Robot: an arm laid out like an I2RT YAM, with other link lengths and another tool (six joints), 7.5 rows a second.
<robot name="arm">
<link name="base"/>
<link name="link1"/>
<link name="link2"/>
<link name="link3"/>
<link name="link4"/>
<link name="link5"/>
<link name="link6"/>
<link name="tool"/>
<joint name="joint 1" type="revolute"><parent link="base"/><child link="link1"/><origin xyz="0.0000 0.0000 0.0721"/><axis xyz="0 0 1"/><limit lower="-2.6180" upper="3.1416"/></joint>
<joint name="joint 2" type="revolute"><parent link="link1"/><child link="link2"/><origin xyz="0.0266 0.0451 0.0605"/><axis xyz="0 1 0"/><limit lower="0.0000" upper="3.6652"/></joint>
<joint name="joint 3" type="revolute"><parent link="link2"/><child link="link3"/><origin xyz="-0.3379 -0.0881 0.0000"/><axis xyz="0 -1 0"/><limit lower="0.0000" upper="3.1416"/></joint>
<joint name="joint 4" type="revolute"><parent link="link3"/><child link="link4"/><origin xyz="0.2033 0.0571 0.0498"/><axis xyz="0 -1 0"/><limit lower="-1.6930" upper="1.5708"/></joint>
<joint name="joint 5" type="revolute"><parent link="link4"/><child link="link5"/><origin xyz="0.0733 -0.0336 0.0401"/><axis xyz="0 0 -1"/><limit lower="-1.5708" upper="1.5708"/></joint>
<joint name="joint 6" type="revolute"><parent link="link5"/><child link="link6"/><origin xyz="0.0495 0.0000 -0.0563"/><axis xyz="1 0 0"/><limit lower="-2.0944" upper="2.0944"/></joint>
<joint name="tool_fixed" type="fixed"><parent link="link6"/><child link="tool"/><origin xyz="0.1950 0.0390 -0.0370" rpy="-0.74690 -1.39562 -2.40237"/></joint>
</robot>
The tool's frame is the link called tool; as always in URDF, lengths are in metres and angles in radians.
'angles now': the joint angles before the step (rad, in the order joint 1, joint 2, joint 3, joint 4, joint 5, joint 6). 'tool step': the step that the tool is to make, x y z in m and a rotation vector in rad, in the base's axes. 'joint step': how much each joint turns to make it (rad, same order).
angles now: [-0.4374, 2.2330, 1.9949, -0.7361, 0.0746, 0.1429]
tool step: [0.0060, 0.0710, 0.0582, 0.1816, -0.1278, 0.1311]
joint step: [0.0111, -0.0996, -0.0001, -0.0578, -0.2476, 0.0285]
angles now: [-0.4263, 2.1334, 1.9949, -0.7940, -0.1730, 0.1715]
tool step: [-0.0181, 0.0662, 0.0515, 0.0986, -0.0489, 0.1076]
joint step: [0.0461, -0.1059, 0.0003, -0.0959, -0.1248, 0.0171]
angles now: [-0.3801, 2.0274, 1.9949, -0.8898, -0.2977, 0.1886]
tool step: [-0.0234, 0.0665, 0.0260, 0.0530, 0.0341, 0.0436]
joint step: [0.1090, -0.0810, 0.0007, -0.1080, 0.0071, 0.0793]
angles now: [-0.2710, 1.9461, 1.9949, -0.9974, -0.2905, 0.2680]
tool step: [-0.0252, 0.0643, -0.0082, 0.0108, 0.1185, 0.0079]
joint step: [0.1608, -0.0245, -0.0002, -0.1128, 0.0935, 0.1251]
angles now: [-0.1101, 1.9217, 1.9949, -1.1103, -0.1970, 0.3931]
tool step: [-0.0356, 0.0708, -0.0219, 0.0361, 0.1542, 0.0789]
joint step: [0.1537, 0.0261, -0.0018, -0.1116, 0.0056, 0.0819]
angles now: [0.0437, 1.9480, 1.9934, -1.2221, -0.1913, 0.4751]
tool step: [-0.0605, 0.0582, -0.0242, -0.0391, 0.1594, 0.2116]
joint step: [0.1592, 0.0375, 0.0003, -0.1363, 0.0023, -0.0571]
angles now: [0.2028, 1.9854, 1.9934, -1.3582, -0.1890, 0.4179]
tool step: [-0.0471, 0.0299, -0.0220, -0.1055, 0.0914, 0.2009]
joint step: [0.1523, 0.0401, -0.0002, -0.0860, 0.0675, -0.0609]
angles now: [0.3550, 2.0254, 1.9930, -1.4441, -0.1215, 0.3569]
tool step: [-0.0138, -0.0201, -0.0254, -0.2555, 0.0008, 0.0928]
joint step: [0.1206, 0.0429, -0.0029, -0.0584, 0.2342, 0.0173]
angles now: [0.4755, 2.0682, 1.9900, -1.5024, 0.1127, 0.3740]
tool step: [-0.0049, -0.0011, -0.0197, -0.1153, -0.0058, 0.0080]
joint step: [0.0718, 0.0312, -0.0467, 0.0152, 0.1007, 0.0688]
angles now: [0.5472, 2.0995, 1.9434, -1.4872, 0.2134, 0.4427]
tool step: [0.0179, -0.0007, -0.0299, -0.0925, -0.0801, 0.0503]
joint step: [0.0549, 0.0243, -0.1042, 0.1420, 0.1206, 0.0129]
